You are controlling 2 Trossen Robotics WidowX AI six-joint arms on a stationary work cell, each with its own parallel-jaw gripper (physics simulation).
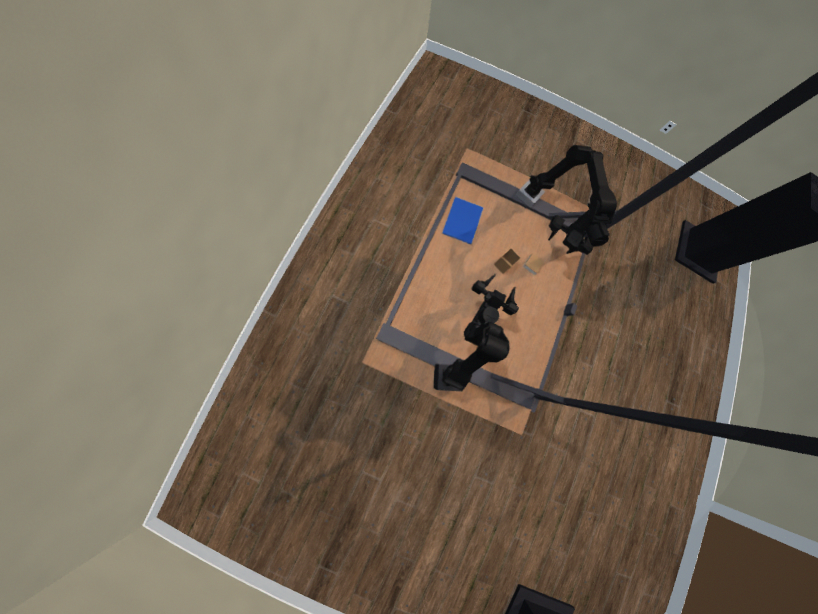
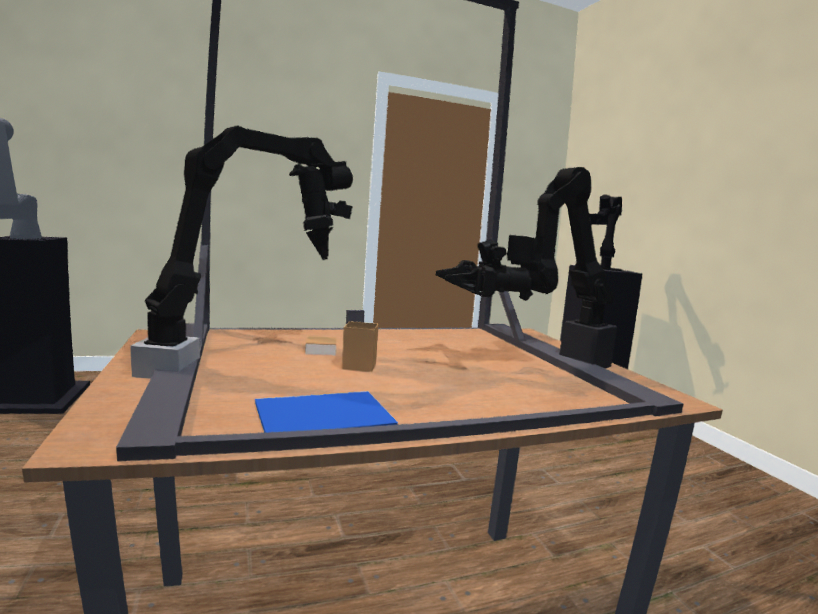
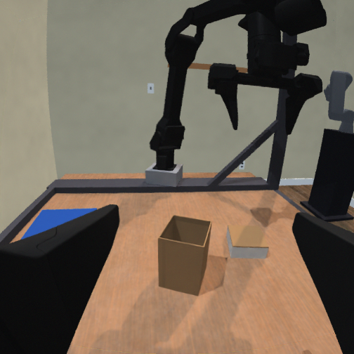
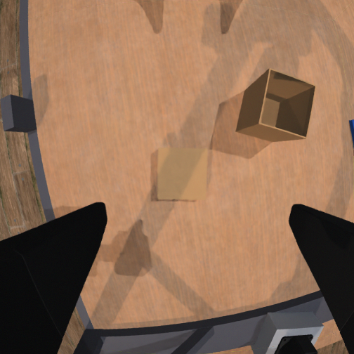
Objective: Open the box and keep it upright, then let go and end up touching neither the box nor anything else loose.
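Seen in the pictures: left gripper, fingertip midpoint: (image 1: pixel 505 280) (image 2: pixel 440 275); right gripper, fingertip midpoint: (image 1: pixel 557 246) (image 2: pixel 325 258); left arm's base, link origin: (image 1: pixel 450 377) (image 2: pixel 590 323); right arm's base, link origin: (image 1: pixel 532 190) (image 2: pixel 166 341).
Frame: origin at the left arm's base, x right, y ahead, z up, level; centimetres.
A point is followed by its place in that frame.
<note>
The brown box (image 1: pixel 503 265) {x 23.3, y 50.7, z -5.0 cm} (image 2: pixel 360 348) {x 22.7, y 55.1, z -5.7 cm} (image 3: pixel 181 266) (image 4: pixel 252 107) stands upright on the table with its top open. Its tan-topped lid with pale sides (image 1: pixel 533 265) {x 39.6, y 53.5, z -8.0 cm} (image 2: pixel 320 346) {x 37.4, y 56.6, z -8.8 cm} (image 3: pixel 247 243) (image 4: pixel 182 174) lies flat on the table beside it, apart from it. My left gripper (image 1: pixel 502 284) {x 17.5, y 38.2, z 10.6 cm} (image 2: pixel 439 272) {x 17.5, y 38.2, z 10.6 cm} (image 3: pixel 208 218) is open and empty, above the table and away from the box. My right gripper (image 1: pixel 560 243) {x 39.9, y 54.7, z 12.1 cm} (image 2: pixel 323 256) {x 39.9, y 54.7, z 12.1 cm} (image 3: pixel 262 131) (image 4: pixel 200 213) is open and empty, high above the table, clear of the lid and box.
A flat blue mat (image 1: pixel 462 220) {x 5.0, y 73.6, z -10.0 cm} (image 2: pixel 323 411) {x 5.1, y 74.3, z -10.0 cm} (image 3: pixel 60 220) lies on the table near the frame's edge. Dark frame bars (image 1: pixel 422 346) (image 2: pixel 148 416) (image 3: pixel 115 186) border the work area. A small dark block (image 1: pixel 570 309) {x 56.3, y 33.2, z -5.8 cm} (image 2: pixel 354 315) {x 56.7, y 34.4, z -6.5 cm} (image 4: pixel 19 113) sits at one edge.
</note>
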